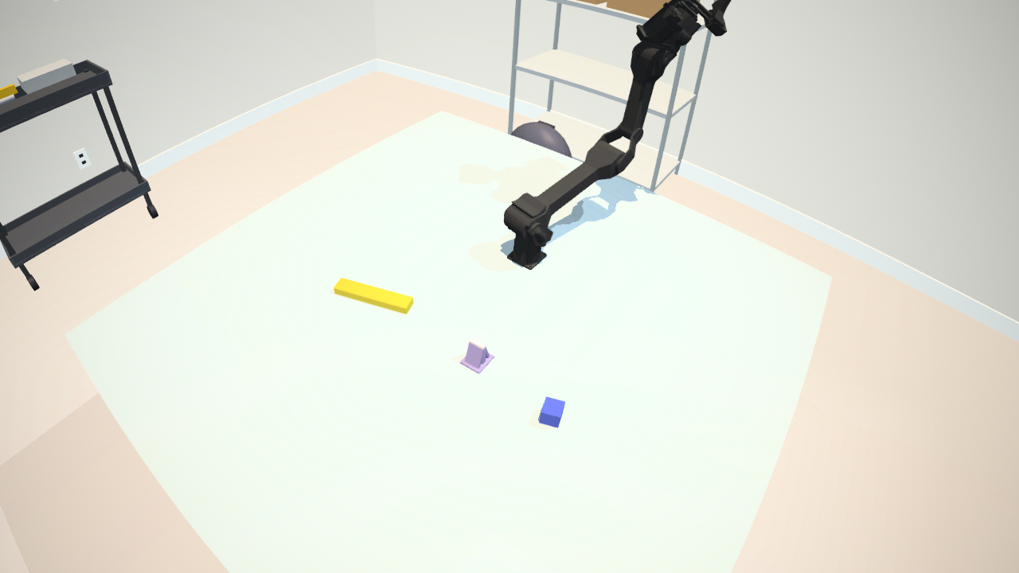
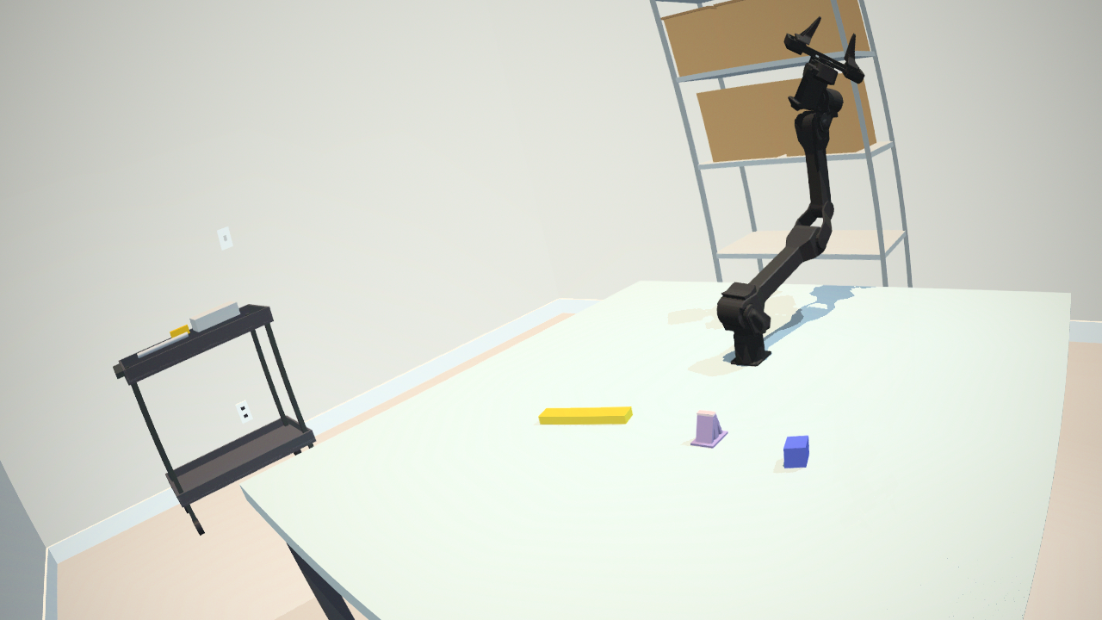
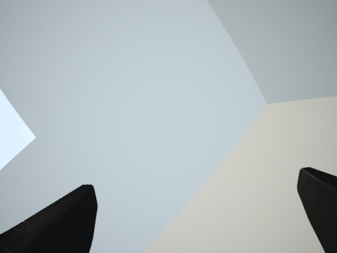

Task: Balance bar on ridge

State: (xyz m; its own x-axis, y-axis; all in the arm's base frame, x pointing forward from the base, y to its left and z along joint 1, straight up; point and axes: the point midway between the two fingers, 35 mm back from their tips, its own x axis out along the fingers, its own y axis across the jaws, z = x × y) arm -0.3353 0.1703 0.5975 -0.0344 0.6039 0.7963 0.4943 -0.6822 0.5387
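Right now my gripper tip is 64 cm short of the yellow bar, 62 cm above it and 36 cm to the left of it. From my gripper tip the other things lie so: blue cube: 65 cm ahead, 61 cm below, 8 cm to the left.
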